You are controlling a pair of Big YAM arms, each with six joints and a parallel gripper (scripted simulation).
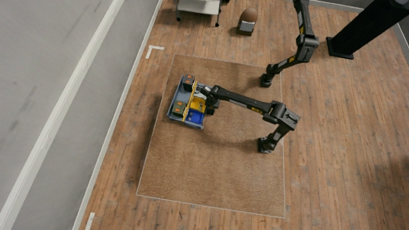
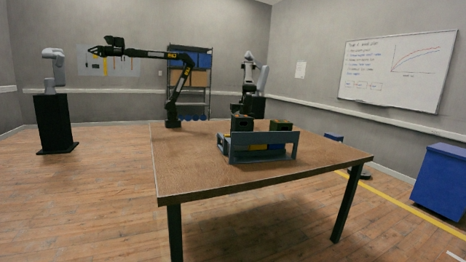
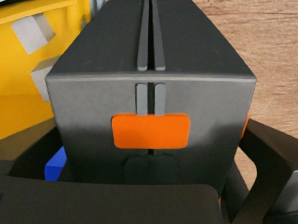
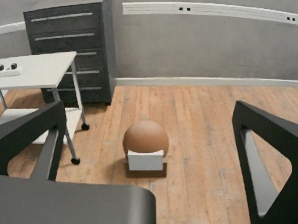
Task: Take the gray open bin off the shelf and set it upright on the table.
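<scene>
Now: left hand 13 cm short of the yellow bin, 7 cm above it and 2 cm to the left of it. Round my left hand: gray open bin (13 cm to the right, 12 cm ahead, 7 cm below); then blue-gray shelf (16 cm ahead, 4 cm below, 2 cm to the right); then blue bin (15 cm ahead, 10 cm to the left, 7 cm below).
</scene>
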